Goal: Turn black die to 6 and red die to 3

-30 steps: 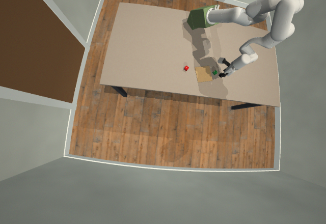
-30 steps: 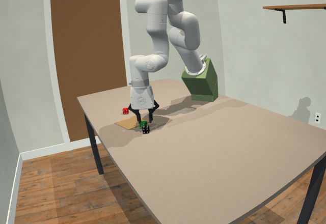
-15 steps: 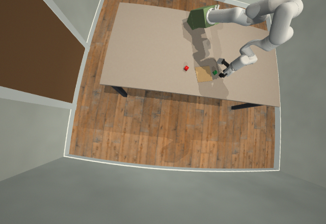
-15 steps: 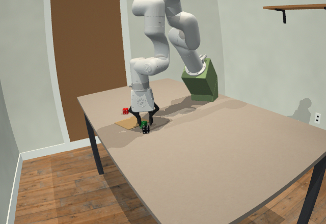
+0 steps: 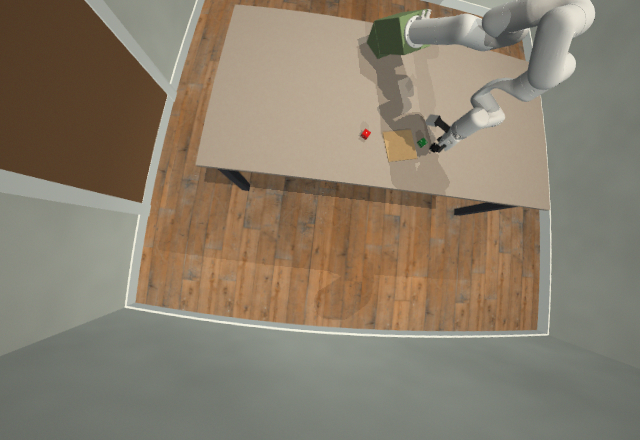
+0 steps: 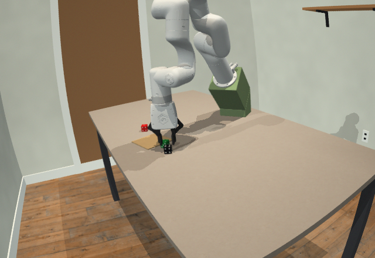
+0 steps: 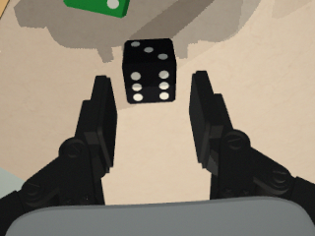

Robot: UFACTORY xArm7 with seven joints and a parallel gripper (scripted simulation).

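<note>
Now: the black die 4 cm below my hand. Round my hand: tan mat: 3 cm ahead, 16 cm to the right, 5 cm below; red die: 2 cm ahead, 33 cm to the right, 4 cm below; green die: 1 cm behind, 6 cm to the right, 4 cm below.
</note>
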